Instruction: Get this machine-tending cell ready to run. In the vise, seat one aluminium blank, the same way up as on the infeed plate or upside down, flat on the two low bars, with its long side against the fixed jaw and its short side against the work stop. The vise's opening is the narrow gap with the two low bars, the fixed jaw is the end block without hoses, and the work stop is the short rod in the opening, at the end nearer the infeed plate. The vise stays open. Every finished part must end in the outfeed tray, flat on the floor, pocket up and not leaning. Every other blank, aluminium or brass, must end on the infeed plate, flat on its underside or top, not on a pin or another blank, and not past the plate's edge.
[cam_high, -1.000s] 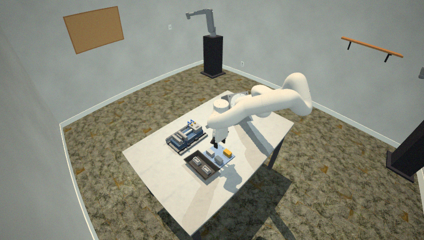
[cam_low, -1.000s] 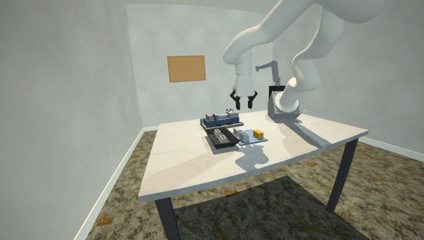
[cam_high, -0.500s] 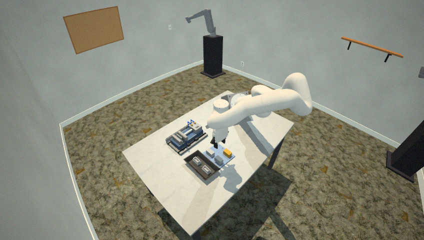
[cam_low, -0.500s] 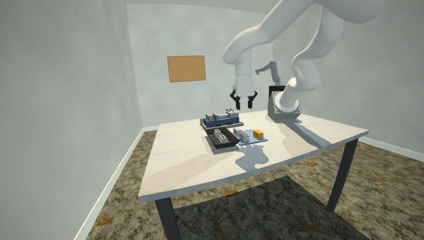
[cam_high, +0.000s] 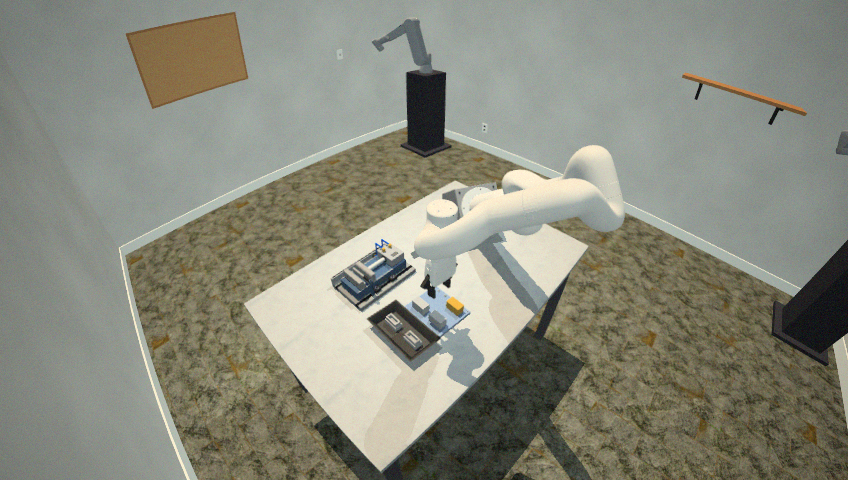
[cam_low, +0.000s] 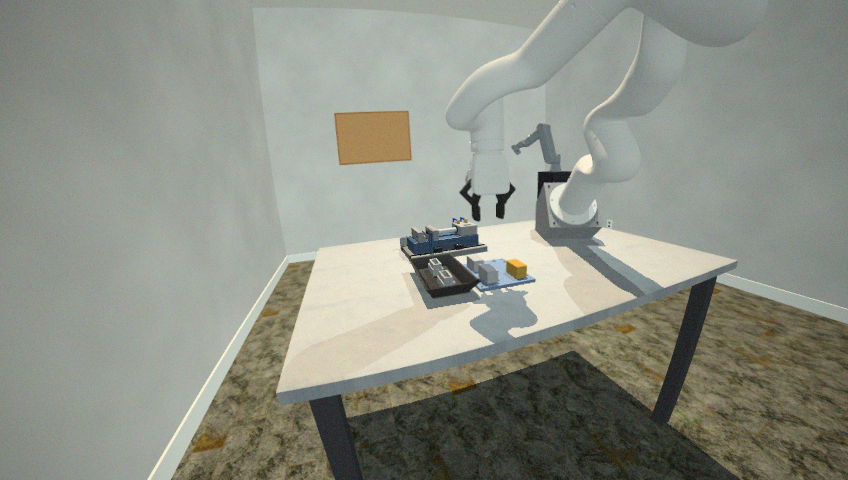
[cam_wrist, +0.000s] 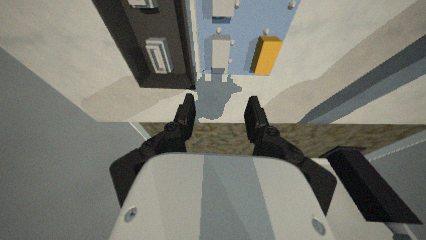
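My gripper is now 9 cm past the brass blank and 17 cm above it. From my hand the other things lie so: blue vise 3 cm ahead, 33 cm to the right, 16 cm below.
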